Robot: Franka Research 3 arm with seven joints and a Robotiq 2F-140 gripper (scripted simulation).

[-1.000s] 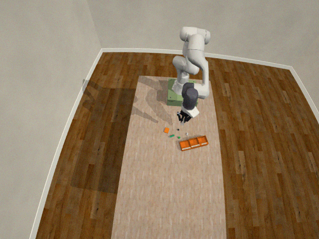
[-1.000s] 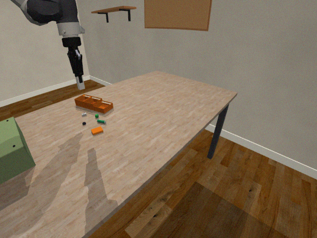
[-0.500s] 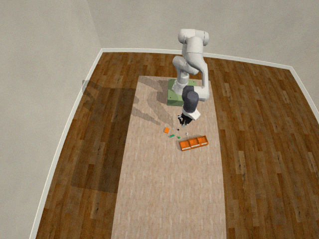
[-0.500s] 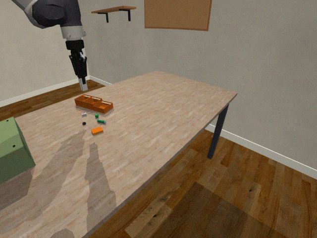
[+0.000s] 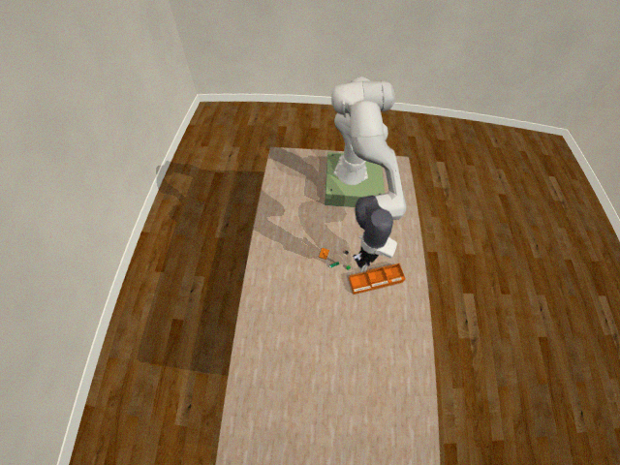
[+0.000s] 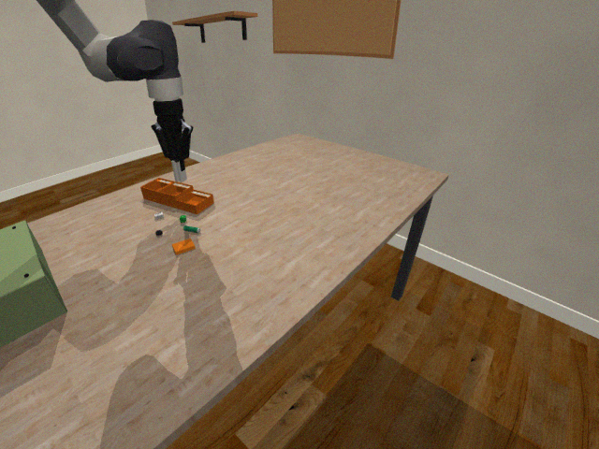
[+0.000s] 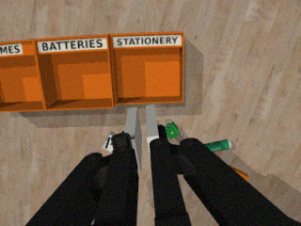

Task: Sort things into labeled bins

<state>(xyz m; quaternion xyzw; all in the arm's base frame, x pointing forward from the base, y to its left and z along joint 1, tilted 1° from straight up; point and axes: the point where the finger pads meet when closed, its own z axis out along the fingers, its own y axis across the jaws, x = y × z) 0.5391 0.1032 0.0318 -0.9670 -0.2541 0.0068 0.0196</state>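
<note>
My hand is 110 mm above the labelled bins and 90 mm to the right of it. Also, from my hand: white piece: 130 mm below, 90 mm behind, 20 mm to the left; then small green cube: 130 mm below, 50 mm to the right, 40 mm behind; then green battery: 130 mm below, 120 mm to the right, 40 mm behind.
</note>
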